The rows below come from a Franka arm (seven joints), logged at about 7 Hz.
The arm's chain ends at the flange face. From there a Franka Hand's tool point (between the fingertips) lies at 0.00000 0.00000 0.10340 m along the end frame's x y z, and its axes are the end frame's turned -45 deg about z.
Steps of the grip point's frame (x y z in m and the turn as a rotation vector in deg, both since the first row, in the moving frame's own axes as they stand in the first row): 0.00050, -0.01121, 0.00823, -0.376, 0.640, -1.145; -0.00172, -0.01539, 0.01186, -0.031, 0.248, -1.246; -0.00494, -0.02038, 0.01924, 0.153, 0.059, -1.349; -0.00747, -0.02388, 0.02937, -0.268, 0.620, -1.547; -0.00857, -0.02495, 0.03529, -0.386, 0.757, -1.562; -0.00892, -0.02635, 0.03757, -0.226, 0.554, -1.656
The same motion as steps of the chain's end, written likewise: -0.00887, -0.00793, 0.00824, 0.187, 0.718, -1.145; -0.01245, -0.00939, 0.01186, 0.153, 0.197, -1.246; -0.01778, -0.01065, 0.01924, 0.150, -0.066, -1.349; -0.02329, -0.01114, 0.02938, 0.249, 0.628, -1.547; -0.02515, -0.01109, 0.03530, 0.262, 0.808, -1.562; -0.02593, -0.01189, 0.03758, 0.232, 0.552, -1.656
